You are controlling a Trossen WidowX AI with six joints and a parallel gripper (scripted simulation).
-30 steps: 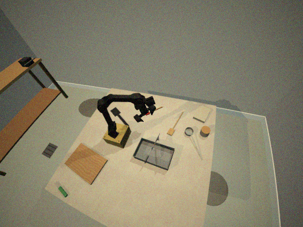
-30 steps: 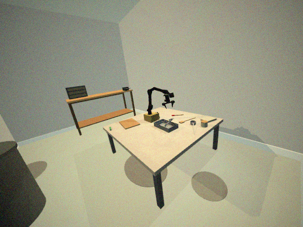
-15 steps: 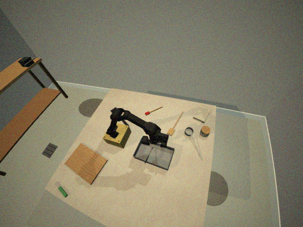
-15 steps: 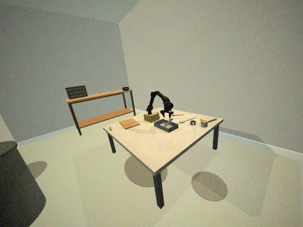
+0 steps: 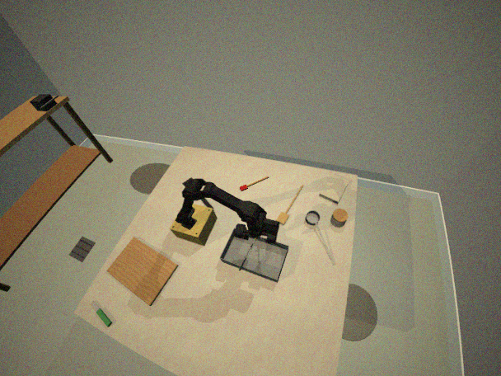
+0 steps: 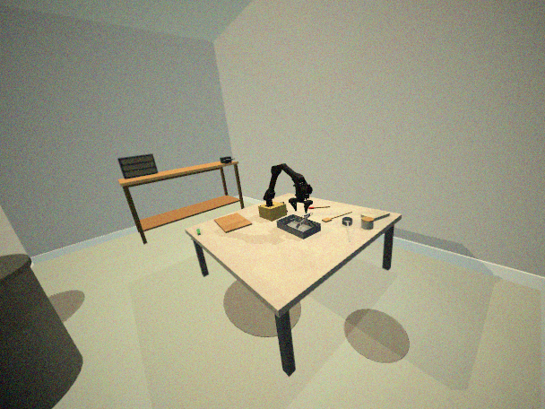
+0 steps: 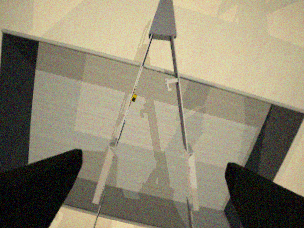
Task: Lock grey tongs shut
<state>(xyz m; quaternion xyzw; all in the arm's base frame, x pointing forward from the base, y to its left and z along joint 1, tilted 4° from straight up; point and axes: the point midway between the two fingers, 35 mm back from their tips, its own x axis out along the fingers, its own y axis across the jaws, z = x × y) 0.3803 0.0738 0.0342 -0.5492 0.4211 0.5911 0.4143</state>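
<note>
My gripper tip is 6 cm above the yellow slider, 3 cm past it and 2 cm to the right of it. From my gripper tip the other things lie so: cork-lidded jar: 35 cm to the left, 31 cm ahead, 9 cm below; black spatula: 55 cm behind, 16 cm to the left, 13 cm below; roasting tin: 10 cm below, 4 cm to the right.
</note>
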